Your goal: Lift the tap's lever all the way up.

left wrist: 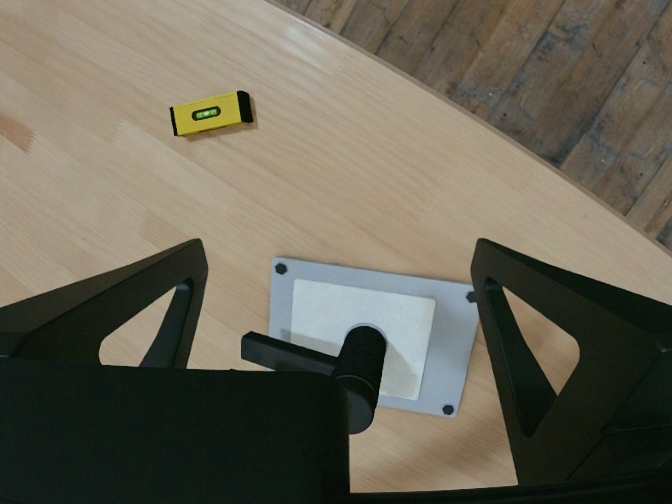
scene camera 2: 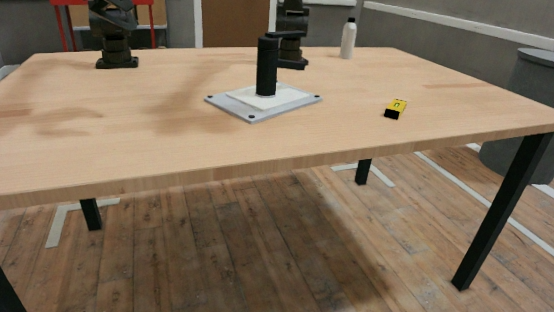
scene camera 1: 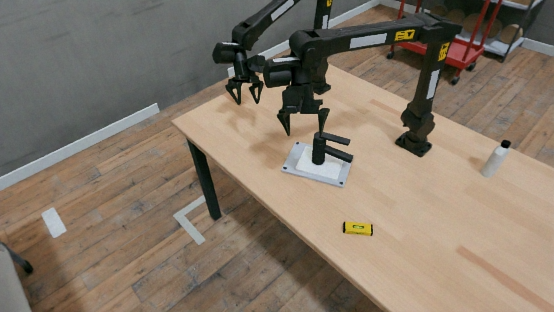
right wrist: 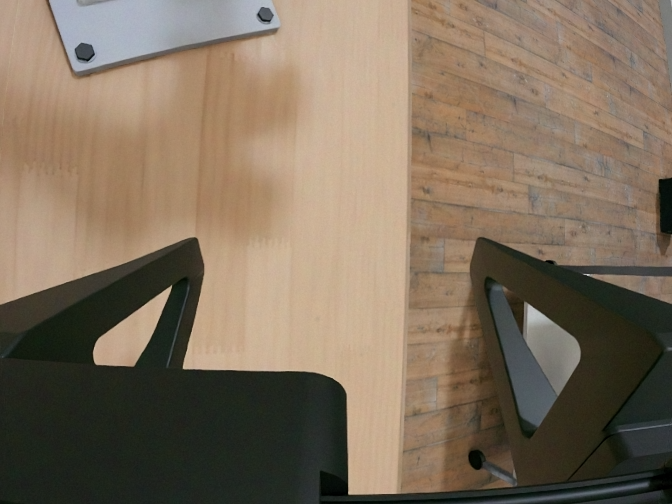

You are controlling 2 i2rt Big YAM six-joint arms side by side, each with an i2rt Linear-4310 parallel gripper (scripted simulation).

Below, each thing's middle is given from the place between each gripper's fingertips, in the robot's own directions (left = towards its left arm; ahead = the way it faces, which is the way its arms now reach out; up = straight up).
Right now the black tap point(scene camera 2: 269, 95) is 19 cm below my left hand, 16 cm behind it and 5 cm to the right of it. The rest, counted from my left hand: grey base plate point(scene camera 2: 242, 111): 29 cm below, 15 cm behind, 8 cm to the right.
Now: the black tap 13 cm behind my right hand, 29 cm to the left of it and 9 cm below it. Round my right hand: grey base plate 12 cm behind, 27 cm to the left, 19 cm below.
